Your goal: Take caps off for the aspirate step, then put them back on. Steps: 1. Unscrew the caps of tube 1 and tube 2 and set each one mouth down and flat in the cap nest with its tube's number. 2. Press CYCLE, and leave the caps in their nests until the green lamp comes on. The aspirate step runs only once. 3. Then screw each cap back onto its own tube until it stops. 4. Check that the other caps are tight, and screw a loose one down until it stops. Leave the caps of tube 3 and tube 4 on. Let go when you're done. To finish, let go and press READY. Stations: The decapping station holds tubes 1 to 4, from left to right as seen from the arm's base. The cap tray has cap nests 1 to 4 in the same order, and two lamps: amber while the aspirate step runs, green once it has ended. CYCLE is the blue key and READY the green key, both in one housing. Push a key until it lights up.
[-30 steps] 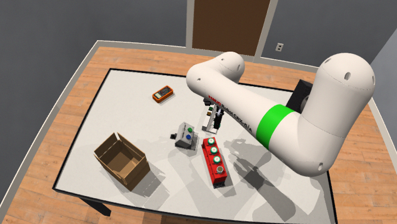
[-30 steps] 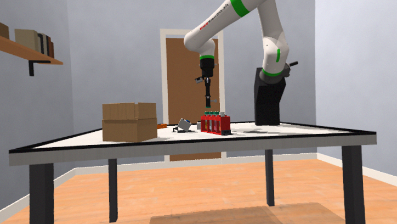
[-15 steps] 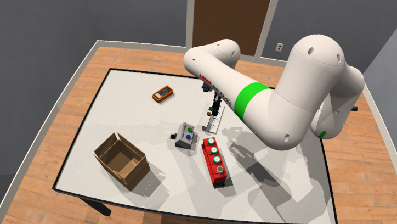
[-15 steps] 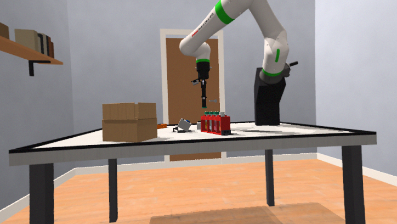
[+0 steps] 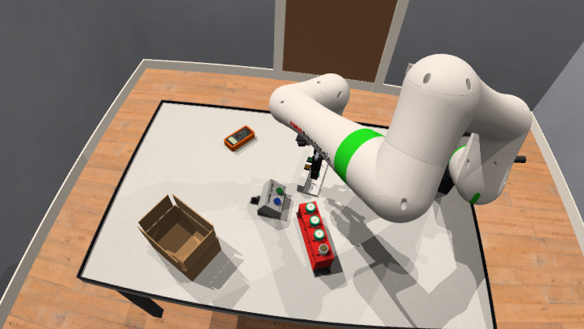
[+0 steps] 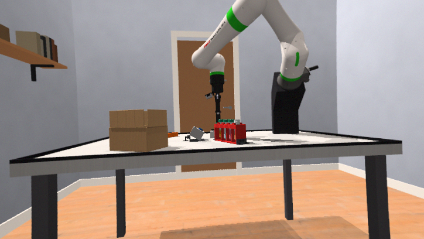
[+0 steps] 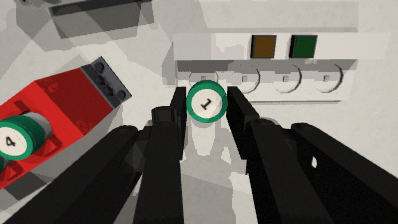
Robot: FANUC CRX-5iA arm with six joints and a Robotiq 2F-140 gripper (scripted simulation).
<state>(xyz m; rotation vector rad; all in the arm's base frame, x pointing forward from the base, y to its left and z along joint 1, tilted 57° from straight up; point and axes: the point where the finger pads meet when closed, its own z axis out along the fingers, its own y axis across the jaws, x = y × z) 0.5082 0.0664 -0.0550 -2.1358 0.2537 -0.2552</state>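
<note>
The cap 2 lies 250 mm to the left of my hand, 60 mm behind it and 20 mm below it. The rest, counted from my hand: cap 1 (30 mm below); cap 4 (160 mm to the left, 20 mm below, 10 mm behind); green key (110 mm ahead, 90 mm to the left, 60 mm below).
</note>
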